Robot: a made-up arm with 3 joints. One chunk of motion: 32 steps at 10 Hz.
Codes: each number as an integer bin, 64 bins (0 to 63) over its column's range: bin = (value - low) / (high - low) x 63, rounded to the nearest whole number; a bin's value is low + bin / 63 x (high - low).
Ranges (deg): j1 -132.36..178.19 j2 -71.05..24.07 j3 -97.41..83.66
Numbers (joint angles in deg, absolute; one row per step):
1: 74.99 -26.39 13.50
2: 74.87 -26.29 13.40
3: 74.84 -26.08 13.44
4: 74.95 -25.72 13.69
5: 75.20 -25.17 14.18
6: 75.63 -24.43 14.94
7: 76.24 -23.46 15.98
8: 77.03 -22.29 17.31
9: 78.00 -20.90 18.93
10: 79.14 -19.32 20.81
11: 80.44 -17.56 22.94
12: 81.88 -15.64 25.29
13: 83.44 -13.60 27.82
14: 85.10 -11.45 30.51
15: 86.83 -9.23 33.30
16: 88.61 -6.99 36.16
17: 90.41 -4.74 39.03
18: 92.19 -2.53 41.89
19: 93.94 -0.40 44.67
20: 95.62 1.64 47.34
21: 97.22 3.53 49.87
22: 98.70 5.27 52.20
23: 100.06 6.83 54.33
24: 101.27 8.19 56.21
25: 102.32 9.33 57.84
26: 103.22 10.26 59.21
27: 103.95 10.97 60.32
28: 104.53 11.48 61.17
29: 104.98 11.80 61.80
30: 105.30 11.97 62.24
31: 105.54 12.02 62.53
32: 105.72 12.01 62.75
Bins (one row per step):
1: 42 30 39
2: 42 30 39
3: 42 30 39
4: 42 30 39
5: 42 30 39
6: 42 31 39
7: 42 32 39
8: 42 32 40
9: 43 33 40
10: 43 34 41
11: 43 35 42
12: 43 37 43
13: 44 38 44
14: 44 39 45
15: 44 41 45
16: 45 42 46
17: 45 44 47
18: 46 45 48
19: 46 47 49
20: 46 48 50
21: 47 49 51
22: 47 51 52
23: 47 52 53
24: 47 52 53
25: 48 53 54
26: 48 54 54
27: 48 54 55
28: 48 55 55
29: 48 55 55
30: 48 55 56
31: 48 55 56
32: 48 55 56

